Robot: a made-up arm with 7 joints. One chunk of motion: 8 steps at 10 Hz.
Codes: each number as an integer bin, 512 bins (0 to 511) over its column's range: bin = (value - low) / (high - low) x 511, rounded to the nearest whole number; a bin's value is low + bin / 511 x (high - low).
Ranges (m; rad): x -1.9..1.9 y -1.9..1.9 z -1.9..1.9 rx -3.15..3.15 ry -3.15..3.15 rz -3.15..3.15
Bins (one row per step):
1: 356 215 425 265 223 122
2: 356 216 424 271 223 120
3: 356 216 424 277 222 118
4: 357 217 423 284 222 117
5: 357 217 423 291 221 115
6: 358 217 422 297 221 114
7: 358 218 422 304 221 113
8: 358 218 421 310 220 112
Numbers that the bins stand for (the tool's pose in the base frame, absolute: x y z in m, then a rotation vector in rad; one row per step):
1: 0.7474 -0.3012 1.2605 0.1171 -0.4007 -1.6459
2: 0.7474 -0.2937 1.2530 0.1911 -0.4007 -1.6705
3: 0.7474 -0.2937 1.2530 0.2651 -0.4130 -1.6952
4: 0.7548 -0.2863 1.2456 0.3514 -0.4130 -1.7075
5: 0.7548 -0.2863 1.2456 0.4377 -0.4253 -1.7322
6: 0.7622 -0.2863 1.2382 0.5116 -0.4253 -1.7445
7: 0.7622 -0.2789 1.2382 0.5979 -0.4253 -1.7568
8: 0.7622 -0.2789 1.2307 0.6719 -0.4377 -1.7692

